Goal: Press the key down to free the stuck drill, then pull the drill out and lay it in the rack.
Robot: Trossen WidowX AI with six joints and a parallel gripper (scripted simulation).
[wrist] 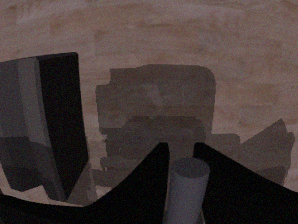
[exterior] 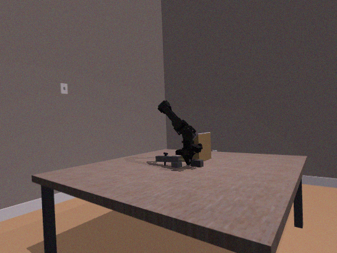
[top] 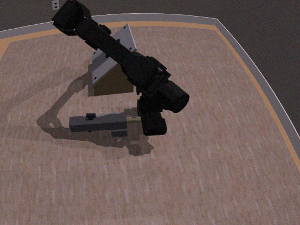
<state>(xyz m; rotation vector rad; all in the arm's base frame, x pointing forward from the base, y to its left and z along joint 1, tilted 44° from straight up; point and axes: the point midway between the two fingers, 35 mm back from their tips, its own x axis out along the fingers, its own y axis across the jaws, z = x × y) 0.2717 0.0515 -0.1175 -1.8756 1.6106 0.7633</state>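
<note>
Now: gripper tip 50 mm to the left of the short bit and 30 mm below it. The rest, counted from my gripper tip: dark rack 80 mm behind, 10 mm to the left; grey housing block 150 mm to the right, 20 mm above, 10 mm ahead; dark key 180 mm to the right, 30 mm above, 10 mm ahead.
</note>
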